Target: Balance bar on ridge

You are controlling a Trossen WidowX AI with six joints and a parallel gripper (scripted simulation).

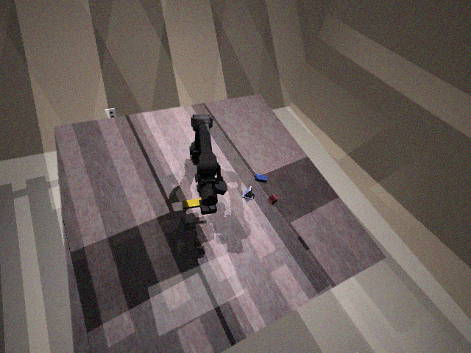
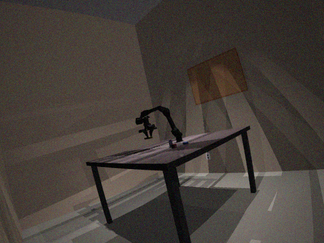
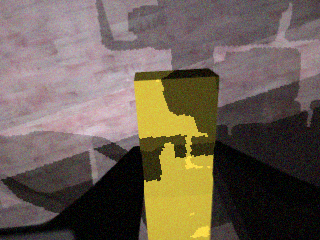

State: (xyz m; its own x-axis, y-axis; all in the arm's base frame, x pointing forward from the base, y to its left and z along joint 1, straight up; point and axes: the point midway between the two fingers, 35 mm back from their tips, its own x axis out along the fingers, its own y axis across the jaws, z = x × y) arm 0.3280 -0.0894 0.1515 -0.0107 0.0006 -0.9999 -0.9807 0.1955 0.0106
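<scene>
The small red block is 36 cm to the left of my gripper tip, 10 cm below it and 5 cm ahead of it. From my gripper tip the other things lie so: blue block: 37 cm to the left, 11 cm below, 9 cm behind; then yellow bar: 3 cm to the right, 1 cm behind.
</scene>
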